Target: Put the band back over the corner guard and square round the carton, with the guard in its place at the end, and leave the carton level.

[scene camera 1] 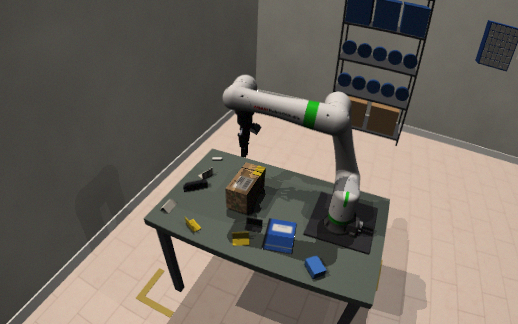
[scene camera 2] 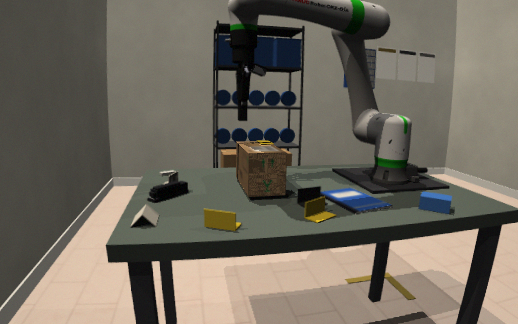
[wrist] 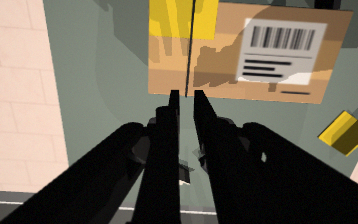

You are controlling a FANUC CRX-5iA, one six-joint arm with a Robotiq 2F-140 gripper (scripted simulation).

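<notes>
Brown carton seen, my gripper too. Wrist view: gripper there as well.
</notes>
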